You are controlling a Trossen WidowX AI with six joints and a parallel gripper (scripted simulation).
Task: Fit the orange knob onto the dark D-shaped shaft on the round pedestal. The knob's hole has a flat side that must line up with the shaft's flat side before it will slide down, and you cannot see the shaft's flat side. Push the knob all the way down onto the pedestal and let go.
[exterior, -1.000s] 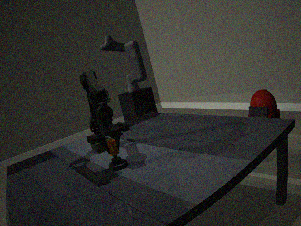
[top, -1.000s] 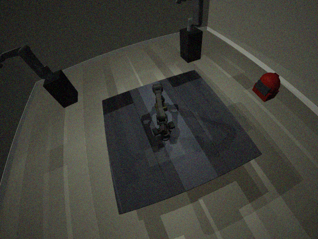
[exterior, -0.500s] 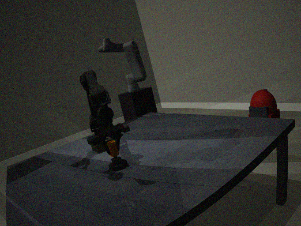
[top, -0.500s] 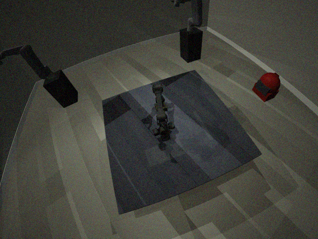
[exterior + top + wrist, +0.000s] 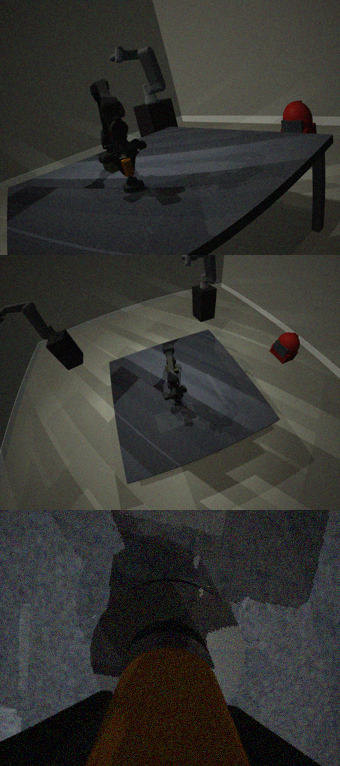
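Right now the pedestal is 4 cm below my gripper tip. The rest, counted from my gripper tip: orange knob 2 cm above.
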